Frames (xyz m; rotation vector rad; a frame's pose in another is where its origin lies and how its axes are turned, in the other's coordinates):
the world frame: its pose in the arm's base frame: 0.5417 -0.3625 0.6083 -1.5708 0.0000 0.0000
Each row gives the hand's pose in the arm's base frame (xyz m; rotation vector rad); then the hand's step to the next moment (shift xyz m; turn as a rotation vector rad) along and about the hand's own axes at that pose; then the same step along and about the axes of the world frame.
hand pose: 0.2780 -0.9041 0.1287 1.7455 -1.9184 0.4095
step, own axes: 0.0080 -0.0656 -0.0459 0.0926 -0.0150 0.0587
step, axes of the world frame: 0.0719 -0.0347 0.0098 0.0010 -0.0012 -0.1106
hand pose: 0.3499 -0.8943 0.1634 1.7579 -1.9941 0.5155
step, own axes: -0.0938 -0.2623 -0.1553 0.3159 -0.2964 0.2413
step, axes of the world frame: 0.2813 -0.0776 0.1286 0.2435 0.0316 -0.4308
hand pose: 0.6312 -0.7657 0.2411 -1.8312 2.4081 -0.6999
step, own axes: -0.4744 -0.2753 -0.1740 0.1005 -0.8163 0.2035
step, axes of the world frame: 0.3425 -0.1457 0.4388 0.7690 -0.1440 -0.3253
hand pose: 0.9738 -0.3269 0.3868 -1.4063 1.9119 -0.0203
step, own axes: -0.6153 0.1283 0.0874 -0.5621 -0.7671 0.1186
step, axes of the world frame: 0.0163 -0.2218 0.5943 0.7573 -0.5493 0.2080
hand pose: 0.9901 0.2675 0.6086 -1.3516 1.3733 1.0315
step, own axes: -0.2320 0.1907 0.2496 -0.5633 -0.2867 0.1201
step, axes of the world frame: -0.1832 -0.1624 0.3042 0.2778 -0.5321 0.2317
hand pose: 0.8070 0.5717 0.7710 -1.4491 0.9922 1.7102
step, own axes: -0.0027 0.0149 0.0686 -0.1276 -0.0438 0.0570
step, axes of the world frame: -0.0449 -0.0108 0.0529 0.0305 -0.1259 0.0684
